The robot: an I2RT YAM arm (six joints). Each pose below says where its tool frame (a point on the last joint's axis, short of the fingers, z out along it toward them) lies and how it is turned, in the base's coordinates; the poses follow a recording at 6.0 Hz.
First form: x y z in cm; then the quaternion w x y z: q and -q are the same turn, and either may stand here.
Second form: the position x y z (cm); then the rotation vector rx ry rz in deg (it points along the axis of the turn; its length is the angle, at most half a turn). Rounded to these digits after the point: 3 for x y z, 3 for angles.
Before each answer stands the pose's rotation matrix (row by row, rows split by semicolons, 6 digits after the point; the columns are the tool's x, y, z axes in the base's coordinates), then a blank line. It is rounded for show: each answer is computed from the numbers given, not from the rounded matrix.
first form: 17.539 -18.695 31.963 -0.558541 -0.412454 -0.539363 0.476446
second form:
-0.035827 0.977155 0.209489; -0.087304 0.205761 -0.974700; -0.995537 -0.053210 0.077938

17.539 -18.695 31.963 55.736 72.886 -64.384
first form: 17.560 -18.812 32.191 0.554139 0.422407 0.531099 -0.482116
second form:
-0.029004 0.982999 0.181307; -0.085639 0.178273 -0.980247; -0.995904 -0.043958 0.079012

17.560 -18.812 32.191 57.187 71.902 -65.271
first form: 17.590 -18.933 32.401 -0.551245 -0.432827 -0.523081 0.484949
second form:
-0.017579 0.987459 0.156894; -0.081844 0.154970 -0.984523; -0.996490 -0.030148 0.078094

17.590 -18.933 32.401 58.670 70.904 -65.735
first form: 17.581 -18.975 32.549 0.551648 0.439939 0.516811 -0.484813
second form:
-0.004275 0.989624 0.143619; -0.080162 0.142819 -0.986497; -0.996773 -0.015730 0.078719

17.581 -18.975 32.549 59.624 70.042 -65.705
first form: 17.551 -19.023 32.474 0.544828 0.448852 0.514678 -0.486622
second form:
-0.003389 0.992279 0.123979; -0.068222 0.123462 -0.990001; -0.997664 -0.011813 0.067277

17.551 -19.023 32.474 61.007 69.954 -66.141
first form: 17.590 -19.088 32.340 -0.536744 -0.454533 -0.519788 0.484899
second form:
-0.010612 0.993054 0.117181; -0.048012 0.116546 -0.992024; -0.998790 -0.016154 0.046441

17.590 -19.088 32.340 61.992 70.892 -66.134
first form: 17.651 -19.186 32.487 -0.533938 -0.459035 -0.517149 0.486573
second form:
-0.008393 0.994379 0.105543; -0.044821 0.105067 -0.993455; -0.998960 -0.013069 0.043687

17.651 -19.186 32.487 62.681 70.617 -66.442
